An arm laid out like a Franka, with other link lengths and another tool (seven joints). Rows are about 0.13 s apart.
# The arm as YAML. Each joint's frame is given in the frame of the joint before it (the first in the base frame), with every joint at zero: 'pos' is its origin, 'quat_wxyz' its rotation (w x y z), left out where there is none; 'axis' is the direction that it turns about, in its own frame. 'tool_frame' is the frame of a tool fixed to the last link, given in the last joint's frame.
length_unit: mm
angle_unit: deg
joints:
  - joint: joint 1
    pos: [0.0, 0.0, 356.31]
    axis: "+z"
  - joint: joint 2
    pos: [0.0, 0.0, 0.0]
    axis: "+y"
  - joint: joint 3
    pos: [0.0, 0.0, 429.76]
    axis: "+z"
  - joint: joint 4
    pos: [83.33, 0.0, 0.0]
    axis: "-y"
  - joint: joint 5
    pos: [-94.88, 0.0, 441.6]
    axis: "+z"
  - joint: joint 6
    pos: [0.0, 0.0, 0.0]
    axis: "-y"
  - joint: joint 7
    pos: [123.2, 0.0, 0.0]
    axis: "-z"
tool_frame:
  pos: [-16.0, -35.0, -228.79]
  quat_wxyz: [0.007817, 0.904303, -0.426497, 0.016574]
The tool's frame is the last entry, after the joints.
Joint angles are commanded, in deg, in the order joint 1, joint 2, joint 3, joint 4, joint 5, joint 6, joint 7. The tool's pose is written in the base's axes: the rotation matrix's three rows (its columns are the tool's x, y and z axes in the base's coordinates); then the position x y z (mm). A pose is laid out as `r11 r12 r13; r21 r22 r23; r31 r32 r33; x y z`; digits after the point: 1 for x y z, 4 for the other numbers.
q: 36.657, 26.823, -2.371, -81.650, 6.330, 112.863, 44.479
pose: 0.4596 -0.8875 0.0346; -0.8864 -0.4559 0.0806; -0.0558 -0.0677 -0.9961; 672.6 471.8 430.6
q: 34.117, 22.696, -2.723, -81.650, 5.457, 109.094, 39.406
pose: 0.5023 -0.8631 0.0526; -0.8639 -0.4982 0.0736; -0.0373 -0.0824 -0.9959; 680.5 422.6 482.0
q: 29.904, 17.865, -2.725, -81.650, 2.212, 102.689, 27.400
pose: 0.6278 -0.7759 0.0620; -0.7780 -0.6281 0.0176; 0.0253 -0.0593 -0.9979; 688.1 340.4 536.8
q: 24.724, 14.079, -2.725, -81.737, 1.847, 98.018, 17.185
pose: 0.6956 -0.7165 0.0538; -0.7177 -0.6963 0.0071; 0.0323 -0.0436 -0.9985; 693.4 260.5 577.3
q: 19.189, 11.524, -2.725, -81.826, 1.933, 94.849, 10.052
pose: 0.7163 -0.6964 0.0447; -0.6972 -0.7168 0.0051; 0.0285 -0.0348 -0.9990; 697.5 184.0 603.0
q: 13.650, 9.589, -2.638, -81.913, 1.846, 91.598, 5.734
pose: 0.7038 -0.7100 0.0229; -0.7102 -0.7040 -0.0016; 0.0173 -0.0152 -0.9997; 693.4 111.0 620.2
